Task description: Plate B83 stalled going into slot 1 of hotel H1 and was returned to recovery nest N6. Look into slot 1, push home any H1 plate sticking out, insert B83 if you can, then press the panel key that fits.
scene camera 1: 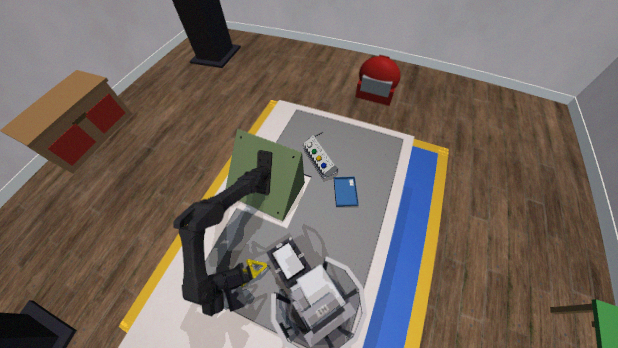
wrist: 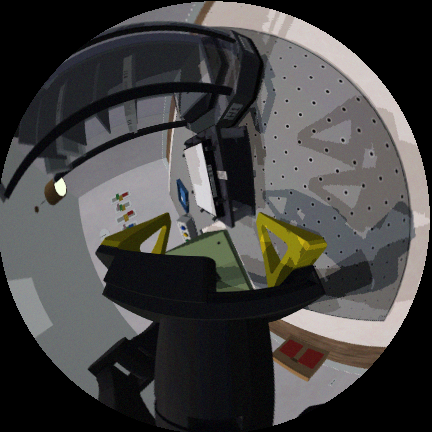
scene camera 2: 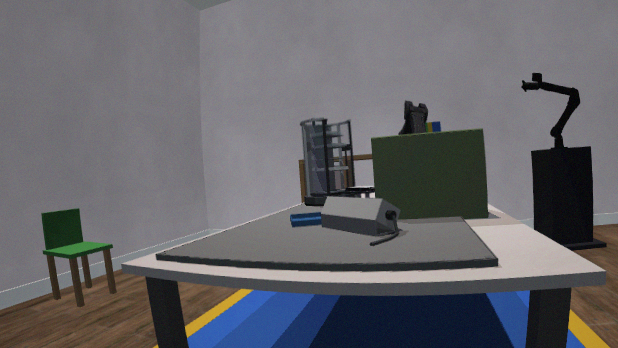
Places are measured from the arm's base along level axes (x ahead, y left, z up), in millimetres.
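Pixels of known places: gripper, fingertip midpoint: [scene camera 1: 261, 268] [wrist: 213, 216]; arm's base, origin of the base link: [scene camera 1: 264, 172] [scene camera 2: 423, 168].
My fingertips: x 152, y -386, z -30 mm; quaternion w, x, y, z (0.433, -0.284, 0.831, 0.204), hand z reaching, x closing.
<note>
For each thing: its top centre in the pictures, then the offset to it from my fingertips. "spot": a spot on its surface instead. Level surfaces: height alone.
- Hotel H1, middle of its top: [scene camera 1: 317, 304] [scene camera 2: 325, 117] 242 mm ahead, 65 mm right, 297 mm up
- white plate, middle of its top: [wrist: 198, 179] [scene camera 1: 288, 260] [scene camera 2: 362, 186] 79 mm ahead, 67 mm left, 36 mm down
- dark recovery nest, middle of its top: [wrist: 197, 180] [scene camera 1: 288, 260] [scene camera 2: 362, 186] 79 mm ahead, 68 mm left, 34 mm down
- grey key panel, middle of its top: [scene camera 2: 357, 196] [scene camera 1: 320, 150] [wrist: 181, 236] 46 mm ahead, 621 mm left, 26 mm down
- blue tray, middle of its top: [scene camera 2: 307, 216] [scene camera 1: 346, 190] [wrist: 180, 196] 221 mm ahead, 475 mm left, 92 mm down
- cable, surface spot: [scene camera 2: 385, 239] spot: 26 mm back, 784 mm left, 105 mm down
- grey perforated board, its level: 110 mm down
Hotel H1 [scene camera 1: 322, 310] [scene camera 2: 326, 160] [wrist: 250, 70] is a tall, clear-walled tower with dark posts and several shelves; slot 1's inside cannot be made out. A white plate [scene camera 1: 290, 260] [wrist: 201, 175] lies in the dark recovery nest [wrist: 226, 200] beside the hotel; its label is unreadable. My gripper [scene camera 1: 251, 273] [wrist: 213, 216] is open and empty, with its yellow fingers apart, beside the nest on the side away from the hotel. The green block hides it in scene view 2. The grey key panel [scene camera 1: 327, 169] [scene camera 2: 355, 215] [wrist: 186, 227] has white, green, yellow and blue keys.
A green wedge block [scene camera 1: 250, 145] [scene camera 2: 430, 175] [wrist: 230, 255] carries the arm's base. A blue tray [scene camera 1: 346, 192] [scene camera 2: 306, 219] [wrist: 183, 195] lies near the panel. A cable [scene camera 2: 385, 239] trails from the panel. The grey perforated board [scene camera 1: 370, 150] [scene camera 2: 300, 245] [wrist: 300, 85] lies on the white table.
</note>
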